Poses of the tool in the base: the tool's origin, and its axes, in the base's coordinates. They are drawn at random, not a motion.
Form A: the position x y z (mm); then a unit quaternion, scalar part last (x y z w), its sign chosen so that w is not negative.
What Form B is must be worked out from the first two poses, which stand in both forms.
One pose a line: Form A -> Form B
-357, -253, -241, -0.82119, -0.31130, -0.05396, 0.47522 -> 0.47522, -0.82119, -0.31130, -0.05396, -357, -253, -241
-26, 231, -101, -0.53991, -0.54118, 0.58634, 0.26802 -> 0.26802, -0.53991, -0.54118, 0.58634, -26, 231, -101
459, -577, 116, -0.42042, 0.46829, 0.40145, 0.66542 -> 0.66542, -0.42042, 0.46829, 0.40145, 459, -577, 116
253, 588, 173, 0.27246, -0.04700, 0.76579, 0.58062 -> 0.58062, 0.27246, -0.04700, 0.76579, 253, 588, 173
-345, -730, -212, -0.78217, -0.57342, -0.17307, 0.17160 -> 0.17160, -0.78217, -0.57342, -0.17307, -345, -730, -212
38, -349, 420, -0.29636, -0.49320, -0.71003, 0.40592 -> 0.40592, -0.29636, -0.49320, -0.71003, 38, -349, 420
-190, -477, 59, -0.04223, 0.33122, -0.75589, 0.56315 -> 0.56315, -0.04223, 0.33122, -0.75589, -190, -477, 59
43, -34, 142, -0.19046, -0.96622, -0.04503, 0.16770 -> 0.16770, -0.19046, -0.96622, -0.04503, 43, -34, 142
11, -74, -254, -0.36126, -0.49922, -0.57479, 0.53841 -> 0.53841, -0.36126, -0.49922, -0.57479, 11, -74, -254
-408, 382, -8, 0.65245, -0.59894, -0.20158, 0.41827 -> 0.41827, 0.65245, -0.59894, -0.20158, -408, 382, -8
